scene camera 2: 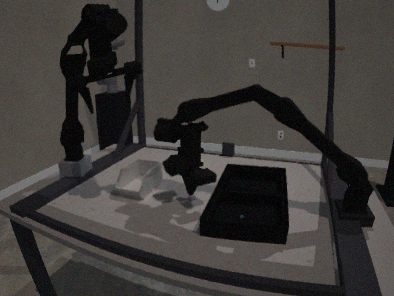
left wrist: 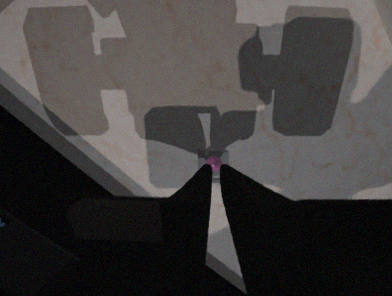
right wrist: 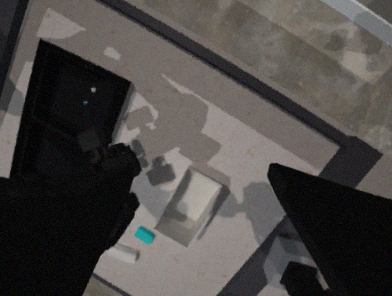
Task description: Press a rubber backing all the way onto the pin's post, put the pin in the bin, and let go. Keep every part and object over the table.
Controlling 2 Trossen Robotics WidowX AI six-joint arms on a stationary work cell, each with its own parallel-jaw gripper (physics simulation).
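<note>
A small pink rubber backing is at the tips of my left gripper, over a small grey square piece on the table. The fingers are nearly together with nothing between them. How far the backing sits on a post is hidden. My right gripper is wide open and empty, high above the left side. A whitish bin stands left of the left gripper in the scene view. A blue pin-like piece and a small white piece lie in the black tray.
The black two-compartment tray stands close beside the left gripper, under its arm. A teal block and a white cylinder lie near the bin. Dark frame rails edge the table.
</note>
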